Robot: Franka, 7 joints.
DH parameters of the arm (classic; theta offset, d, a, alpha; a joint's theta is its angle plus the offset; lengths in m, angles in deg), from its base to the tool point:
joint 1: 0 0.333 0 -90
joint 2: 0 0 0 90
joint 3: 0 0.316 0.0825 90
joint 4: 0 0 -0.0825 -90
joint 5: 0 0.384 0 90
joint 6: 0 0 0.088 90
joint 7: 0 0.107 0 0
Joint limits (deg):
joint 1: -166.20..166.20
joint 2: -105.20..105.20
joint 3: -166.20..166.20
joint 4: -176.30..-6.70
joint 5: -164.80..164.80
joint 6: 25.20..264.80
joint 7: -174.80..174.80
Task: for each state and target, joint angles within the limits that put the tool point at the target. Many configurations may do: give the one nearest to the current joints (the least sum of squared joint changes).
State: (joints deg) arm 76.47 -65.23 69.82 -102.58 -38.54 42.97 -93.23
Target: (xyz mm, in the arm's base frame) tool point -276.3 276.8 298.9
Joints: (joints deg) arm 36.64 -75.58 105.22 -125.62 -24.17 58.72 -93.23
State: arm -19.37 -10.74 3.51 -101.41 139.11 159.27 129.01
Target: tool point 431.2 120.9 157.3
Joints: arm -1.43 20.79 19.45 -134.44 142.27 161.20 129.01
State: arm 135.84 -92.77 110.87 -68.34 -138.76 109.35 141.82
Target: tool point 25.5 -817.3 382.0
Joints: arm 125.85 -81.29 102.40 -61.24 -139.23 110.35 141.82
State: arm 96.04 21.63 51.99 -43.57 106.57 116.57 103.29
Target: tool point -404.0 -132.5 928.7
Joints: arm 111.27 -2.10 65.62 -60.51 90.42 64.78 103.29
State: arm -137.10 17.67 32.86 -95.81 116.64 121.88 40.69
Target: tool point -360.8 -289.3 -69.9
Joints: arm -152.40 57.58 6.57 -116.54 116.49 130.41 40.69
